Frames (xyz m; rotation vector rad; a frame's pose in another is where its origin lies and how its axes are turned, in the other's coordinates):
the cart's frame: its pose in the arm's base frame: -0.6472 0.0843 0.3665 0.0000 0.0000 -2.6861
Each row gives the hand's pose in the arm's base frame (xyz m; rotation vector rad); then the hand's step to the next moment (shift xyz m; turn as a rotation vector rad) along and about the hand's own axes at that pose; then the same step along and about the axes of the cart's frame.
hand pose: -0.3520 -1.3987 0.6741 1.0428 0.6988 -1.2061
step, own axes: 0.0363 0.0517 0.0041 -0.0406 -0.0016 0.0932
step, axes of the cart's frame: -0.0450 0.0413 -0.0167 0.0484 0.0532 0.0719
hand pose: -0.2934 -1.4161 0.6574 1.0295 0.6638 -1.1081
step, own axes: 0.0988 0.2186 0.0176 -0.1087 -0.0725 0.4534
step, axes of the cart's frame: -0.1983 0.1360 -0.0050 0.2812 0.2824 0.2526
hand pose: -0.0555 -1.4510 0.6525 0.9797 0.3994 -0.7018
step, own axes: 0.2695 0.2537 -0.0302 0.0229 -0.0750 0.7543
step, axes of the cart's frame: -0.3423 0.1425 -0.0213 0.3329 0.5984 0.3260
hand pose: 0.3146 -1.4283 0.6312 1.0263 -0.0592 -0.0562
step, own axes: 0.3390 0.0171 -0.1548 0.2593 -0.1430 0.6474
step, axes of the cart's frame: -0.3652 0.0502 -0.0576 0.0982 0.6705 0.2180
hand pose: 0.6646 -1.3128 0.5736 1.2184 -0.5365 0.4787
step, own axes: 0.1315 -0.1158 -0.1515 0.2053 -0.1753 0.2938
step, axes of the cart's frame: -0.2265 -0.0237 -0.0425 -0.0663 0.3869 0.0714
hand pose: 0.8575 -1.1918 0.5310 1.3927 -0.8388 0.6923
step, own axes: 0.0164 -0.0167 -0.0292 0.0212 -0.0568 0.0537
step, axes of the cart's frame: -0.0348 -0.0128 0.0048 -0.0222 0.0766 -0.0142
